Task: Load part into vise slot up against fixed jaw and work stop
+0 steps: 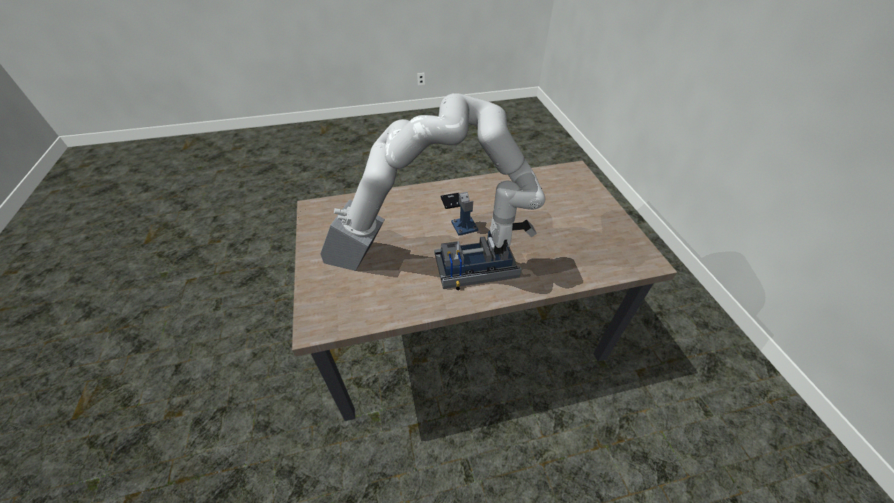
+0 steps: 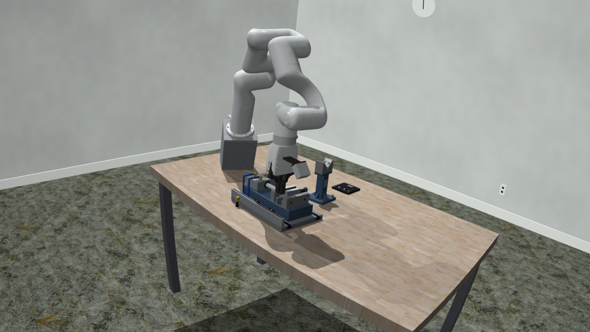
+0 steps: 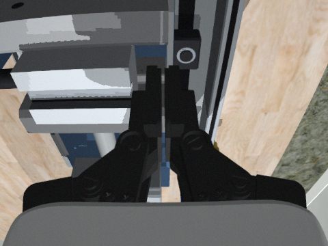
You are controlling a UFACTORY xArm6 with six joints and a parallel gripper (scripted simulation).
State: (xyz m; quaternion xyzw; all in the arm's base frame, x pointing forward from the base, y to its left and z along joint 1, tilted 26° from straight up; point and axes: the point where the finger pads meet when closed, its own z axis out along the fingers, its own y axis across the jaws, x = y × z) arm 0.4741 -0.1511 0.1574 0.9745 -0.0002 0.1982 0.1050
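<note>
My gripper is now 5 cm to the right of the grey block and 2 cm above it. Round my hand: dark work stop rod (9 cm to the left, 3 cm below); then fixed jaw (3 cm ahead, 5 cm to the left, 4 cm below); then moving jaw (3 cm behind, 5 cm to the left, 4 cm below).
</note>
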